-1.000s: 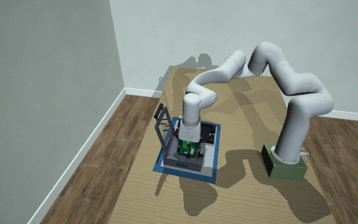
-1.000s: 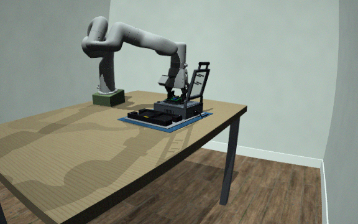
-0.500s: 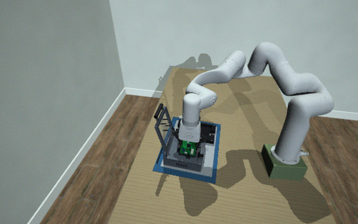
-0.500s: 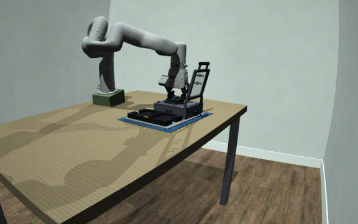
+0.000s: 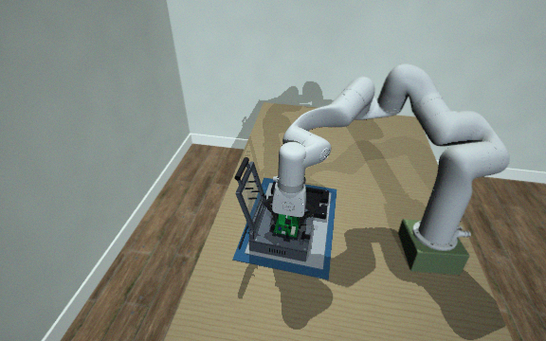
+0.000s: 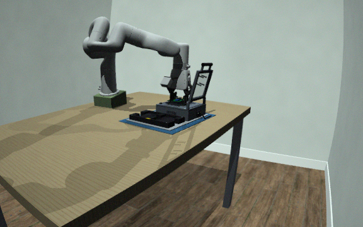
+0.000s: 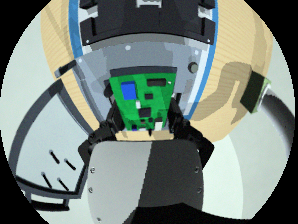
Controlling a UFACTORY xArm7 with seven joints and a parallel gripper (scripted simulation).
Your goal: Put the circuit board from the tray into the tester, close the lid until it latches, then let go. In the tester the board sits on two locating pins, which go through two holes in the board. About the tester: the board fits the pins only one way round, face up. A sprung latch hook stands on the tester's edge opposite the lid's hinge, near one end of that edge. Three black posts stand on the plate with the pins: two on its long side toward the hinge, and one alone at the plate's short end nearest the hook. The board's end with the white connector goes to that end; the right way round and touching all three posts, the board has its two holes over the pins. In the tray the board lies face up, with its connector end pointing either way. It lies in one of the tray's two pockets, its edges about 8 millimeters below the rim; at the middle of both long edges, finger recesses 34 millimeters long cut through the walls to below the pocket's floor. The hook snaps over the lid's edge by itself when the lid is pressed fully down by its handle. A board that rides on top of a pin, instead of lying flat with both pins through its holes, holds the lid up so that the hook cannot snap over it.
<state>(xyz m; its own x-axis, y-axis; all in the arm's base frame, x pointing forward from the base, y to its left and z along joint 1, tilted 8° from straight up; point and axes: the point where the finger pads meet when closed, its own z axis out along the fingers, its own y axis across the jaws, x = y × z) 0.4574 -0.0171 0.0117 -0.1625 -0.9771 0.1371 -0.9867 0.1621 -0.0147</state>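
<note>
The green circuit board lies right at my hand. The rest, counted from my hand: lid 12 cm ahead, 10 cm above, 2 cm to the right; then tester plate 1 cm to the left, 1 cm below, 1 cm ahead.
</note>
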